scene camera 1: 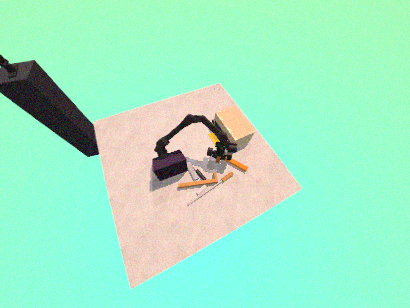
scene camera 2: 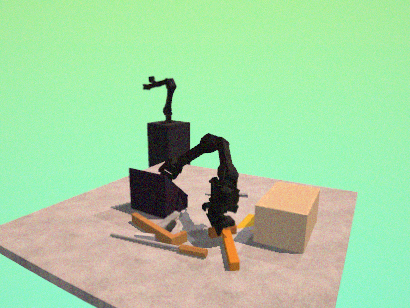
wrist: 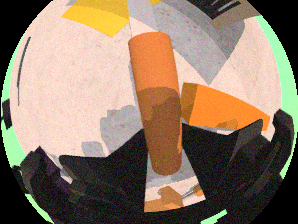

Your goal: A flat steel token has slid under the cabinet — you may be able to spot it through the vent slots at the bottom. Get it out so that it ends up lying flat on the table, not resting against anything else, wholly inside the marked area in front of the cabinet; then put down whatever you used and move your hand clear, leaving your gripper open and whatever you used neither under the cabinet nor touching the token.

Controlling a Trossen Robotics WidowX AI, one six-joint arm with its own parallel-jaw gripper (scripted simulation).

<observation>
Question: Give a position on an orange bar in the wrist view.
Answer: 207, 107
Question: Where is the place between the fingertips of the gripper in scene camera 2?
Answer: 217, 233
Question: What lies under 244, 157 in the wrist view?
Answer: The gripper.
</observation>
